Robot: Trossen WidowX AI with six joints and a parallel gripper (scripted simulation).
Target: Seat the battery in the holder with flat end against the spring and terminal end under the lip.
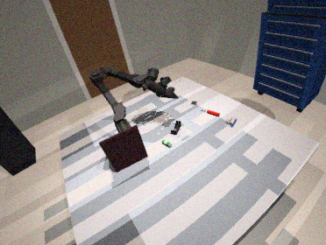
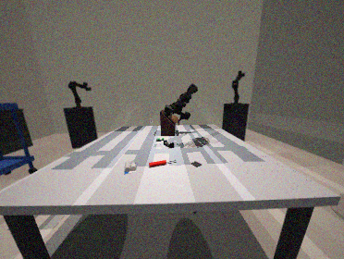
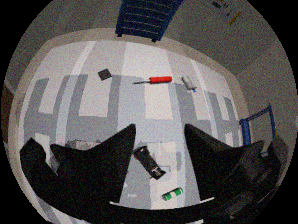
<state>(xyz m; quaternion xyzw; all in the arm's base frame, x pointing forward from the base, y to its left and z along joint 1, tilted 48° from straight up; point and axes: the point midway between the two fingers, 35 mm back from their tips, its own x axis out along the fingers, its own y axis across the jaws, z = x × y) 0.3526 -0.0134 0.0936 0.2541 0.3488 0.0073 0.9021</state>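
Now: the cylindrical battery 19 cm behind my gripper tip, 10 cm to the right of it and 19 cm below it. Round my gripper tip: dark remote door (23 cm ahead, 9 cm to the left, 20 cm below); then red screwdriver (21 cm ahead, 8 cm to the right, 19 cm below).
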